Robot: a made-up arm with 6 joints. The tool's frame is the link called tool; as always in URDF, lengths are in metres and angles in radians. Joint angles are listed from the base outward.
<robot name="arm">
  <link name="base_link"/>
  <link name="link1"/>
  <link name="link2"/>
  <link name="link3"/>
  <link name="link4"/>
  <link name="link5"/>
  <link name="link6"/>
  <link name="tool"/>
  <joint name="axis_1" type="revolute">
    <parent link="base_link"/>
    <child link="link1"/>
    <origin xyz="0.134 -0.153 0.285" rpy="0 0 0"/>
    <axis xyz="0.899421 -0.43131 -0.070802"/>
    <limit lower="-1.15" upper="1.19"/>
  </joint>
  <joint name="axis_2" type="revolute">
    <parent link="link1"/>
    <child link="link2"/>
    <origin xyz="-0.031 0.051 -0.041" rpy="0 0 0"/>
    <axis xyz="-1 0 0"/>
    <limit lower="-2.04" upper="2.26"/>
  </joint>
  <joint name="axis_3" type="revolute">
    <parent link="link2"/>
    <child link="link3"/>
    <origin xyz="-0.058 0.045 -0.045" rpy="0 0 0"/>
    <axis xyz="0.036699 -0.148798 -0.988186"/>
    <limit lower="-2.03" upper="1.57"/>
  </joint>
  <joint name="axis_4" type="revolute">
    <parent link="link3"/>
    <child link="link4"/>
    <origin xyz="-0.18 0.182 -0.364" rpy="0 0 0"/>
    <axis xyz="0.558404 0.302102 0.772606"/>
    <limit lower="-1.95" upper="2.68"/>
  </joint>
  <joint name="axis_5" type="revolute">
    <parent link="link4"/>
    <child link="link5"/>
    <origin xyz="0.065 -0.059 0.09" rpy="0 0 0"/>
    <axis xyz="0 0 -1"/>
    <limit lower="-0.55" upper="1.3"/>
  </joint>
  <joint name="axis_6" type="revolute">
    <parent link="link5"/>
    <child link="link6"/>
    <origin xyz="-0.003 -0.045 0.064" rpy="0 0 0"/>
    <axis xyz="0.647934 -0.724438 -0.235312"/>
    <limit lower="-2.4" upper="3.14"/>
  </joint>
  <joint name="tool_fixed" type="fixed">
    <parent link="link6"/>
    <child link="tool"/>
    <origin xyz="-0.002 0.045 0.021" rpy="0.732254 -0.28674 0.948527"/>
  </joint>
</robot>
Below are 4 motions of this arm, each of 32 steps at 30 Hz.
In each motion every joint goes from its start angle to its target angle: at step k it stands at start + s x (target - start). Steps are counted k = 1, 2, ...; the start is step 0. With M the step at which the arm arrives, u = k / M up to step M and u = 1 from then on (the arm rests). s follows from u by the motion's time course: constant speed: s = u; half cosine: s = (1 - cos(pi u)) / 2; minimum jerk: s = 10 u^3 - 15 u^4 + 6 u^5.
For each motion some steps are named. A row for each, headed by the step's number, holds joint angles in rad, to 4 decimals.
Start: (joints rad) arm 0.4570 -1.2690 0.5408 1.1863 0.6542 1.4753
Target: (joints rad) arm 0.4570 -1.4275 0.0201 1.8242 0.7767 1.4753
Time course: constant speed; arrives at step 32
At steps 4, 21, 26, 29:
4: 0.4570 -1.2888 0.4757 1.2660 0.6695 1.4753
21: 0.4570 -1.3730 0.1991 1.6049 0.7346 1.4753
26: 0.4570 -1.3978 0.1177 1.7046 0.7537 1.4753
29: 0.4570 -1.4126 0.0689 1.7644 0.7652 1.4753

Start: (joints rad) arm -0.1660 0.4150 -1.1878 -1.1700 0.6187 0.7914
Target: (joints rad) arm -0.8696 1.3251 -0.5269 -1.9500 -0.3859 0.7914
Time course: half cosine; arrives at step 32
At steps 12, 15, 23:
12: -0.3832 0.6959 -0.9838 -1.4108 0.3086 0.7914
15: -0.4833 0.8254 -0.8897 -1.5218 0.1656 0.7914
23: -0.7410 1.1587 -0.6477 -1.8074 -0.2023 0.7914

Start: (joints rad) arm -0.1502 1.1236 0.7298 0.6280 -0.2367 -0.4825
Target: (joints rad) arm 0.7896 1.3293 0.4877 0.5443 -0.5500 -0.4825
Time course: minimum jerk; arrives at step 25
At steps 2, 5, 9, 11, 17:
2: -0.1459 1.1245 0.7287 0.6276 -0.2381 -0.4825
5: -0.0958 1.1355 0.7158 0.6232 -0.2548 -0.4825
9: 0.0856 1.1752 0.6691 0.6070 -0.3153 -0.4825
11: 0.2150 1.2035 0.6357 0.5955 -0.3584 -0.4825
17: 0.6105 1.2901 0.5338 0.5602 -0.4903 -0.4825

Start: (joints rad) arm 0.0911 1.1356 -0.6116 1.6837 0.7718 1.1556
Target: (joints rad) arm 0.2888 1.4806 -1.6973 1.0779 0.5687 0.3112
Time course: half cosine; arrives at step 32
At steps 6, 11, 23, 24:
6: 0.1078 1.1647 -0.7031 1.6327 0.7547 1.0844
11: 0.1434 1.2268 -0.8986 1.5236 0.7181 0.9324
23: 0.2527 1.4175 -1.4988 1.1886 0.6058 0.4656
24: 0.2598 1.4301 -1.5383 1.1666 0.5984 0.4349

